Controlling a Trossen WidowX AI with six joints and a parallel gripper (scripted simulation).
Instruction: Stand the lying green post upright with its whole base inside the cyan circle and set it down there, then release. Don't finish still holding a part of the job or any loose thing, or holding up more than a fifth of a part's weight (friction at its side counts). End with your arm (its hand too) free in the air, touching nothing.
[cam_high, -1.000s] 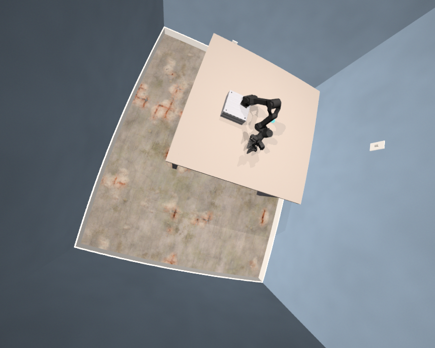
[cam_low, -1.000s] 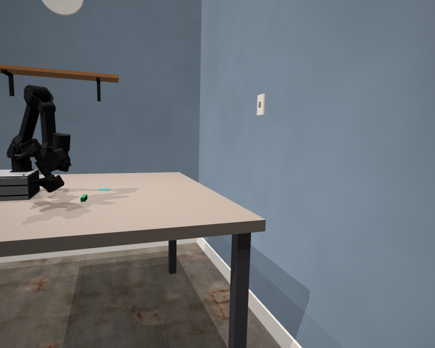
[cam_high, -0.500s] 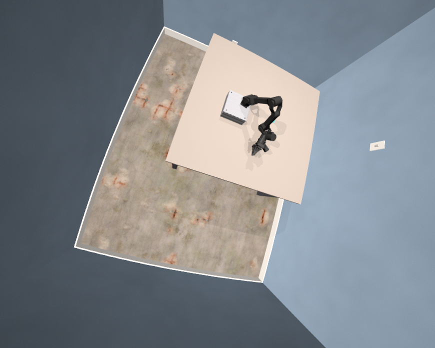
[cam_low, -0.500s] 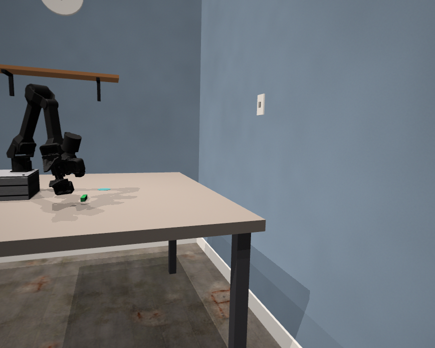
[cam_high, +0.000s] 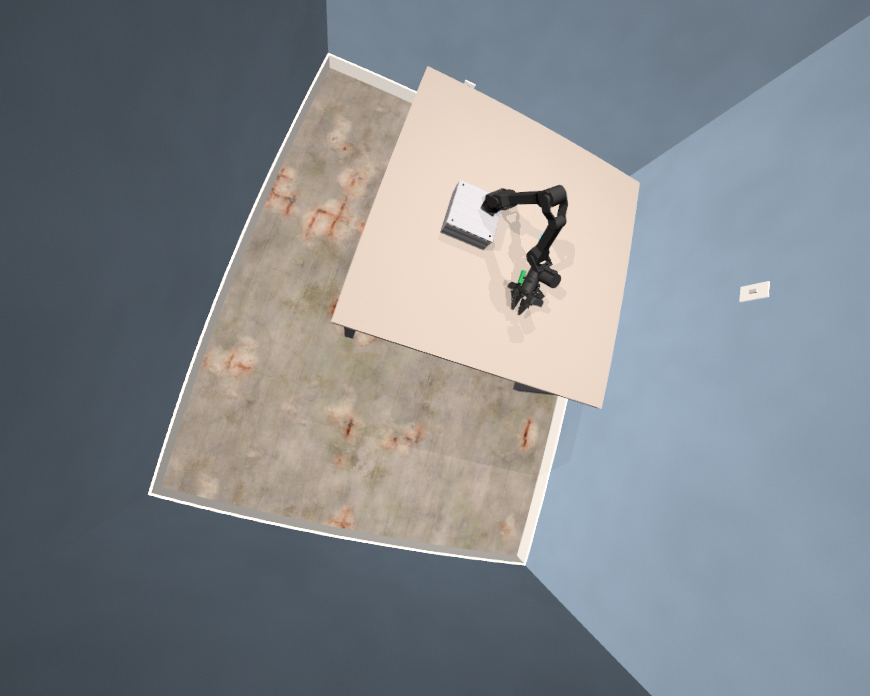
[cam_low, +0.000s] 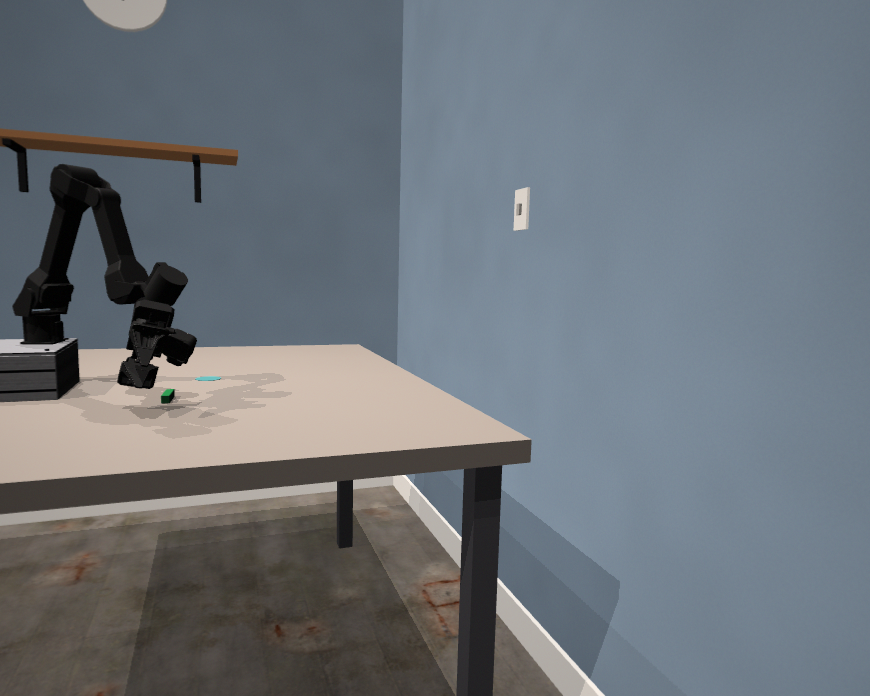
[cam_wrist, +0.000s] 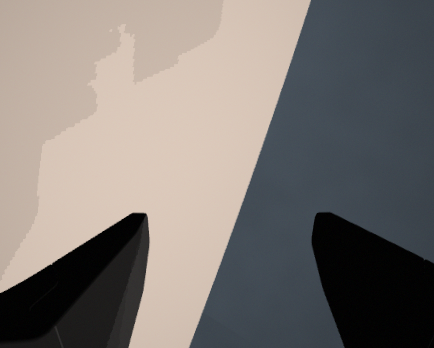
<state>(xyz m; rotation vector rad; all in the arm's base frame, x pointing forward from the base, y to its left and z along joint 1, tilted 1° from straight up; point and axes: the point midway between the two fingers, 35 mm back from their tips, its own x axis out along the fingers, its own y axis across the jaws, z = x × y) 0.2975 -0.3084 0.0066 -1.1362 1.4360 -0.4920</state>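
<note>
Right now my hand is 10 mm past the green post, 170 mm to the right of it and 90 mm above it. Round my hand: cyan circle: 20 mm ahead, 410 mm to the left, 100 mm below.
</note>
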